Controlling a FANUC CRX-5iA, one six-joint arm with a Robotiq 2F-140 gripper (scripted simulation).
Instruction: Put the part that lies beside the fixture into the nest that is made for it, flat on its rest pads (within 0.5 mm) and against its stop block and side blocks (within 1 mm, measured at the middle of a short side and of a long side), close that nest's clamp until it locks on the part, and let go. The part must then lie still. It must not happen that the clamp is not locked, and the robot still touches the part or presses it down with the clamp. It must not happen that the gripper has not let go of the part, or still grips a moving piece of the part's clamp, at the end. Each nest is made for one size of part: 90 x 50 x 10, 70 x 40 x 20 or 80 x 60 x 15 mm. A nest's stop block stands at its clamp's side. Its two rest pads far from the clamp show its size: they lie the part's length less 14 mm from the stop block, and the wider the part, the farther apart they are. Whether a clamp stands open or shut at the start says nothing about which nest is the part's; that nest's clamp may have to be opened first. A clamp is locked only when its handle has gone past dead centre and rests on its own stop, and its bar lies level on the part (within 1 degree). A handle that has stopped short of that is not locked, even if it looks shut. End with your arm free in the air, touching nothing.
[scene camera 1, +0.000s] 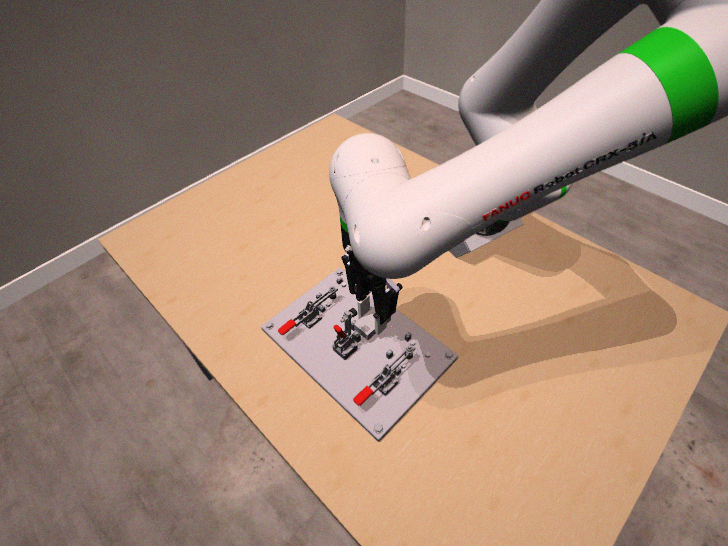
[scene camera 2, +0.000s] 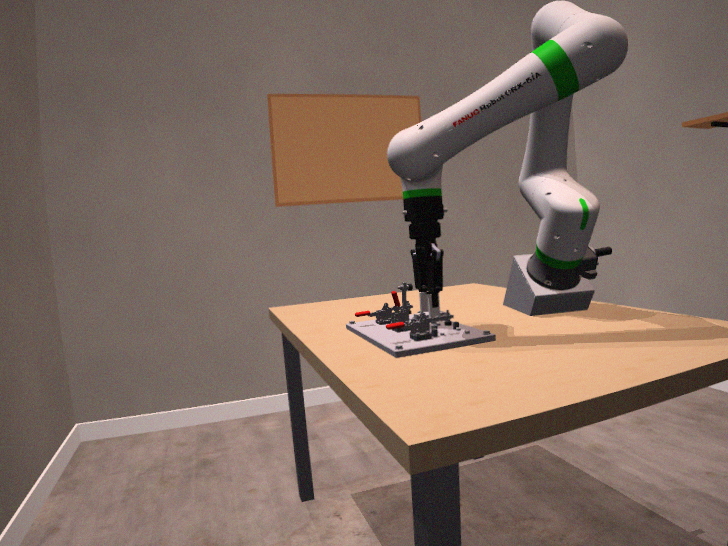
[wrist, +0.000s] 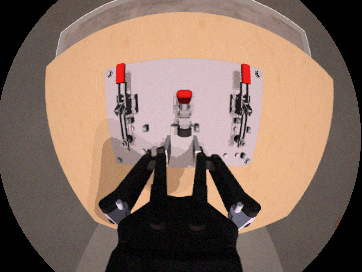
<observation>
My gripper shows in scene camera 1, in scene camera 2 (430, 319) and in the wrist view. The same spot on my gripper: (wrist: 242, 209) is (scene camera 1: 348, 261). The same spot on a grey fixture plate: (scene camera 2: 378, 335) is (scene camera 1: 328, 376).
</observation>
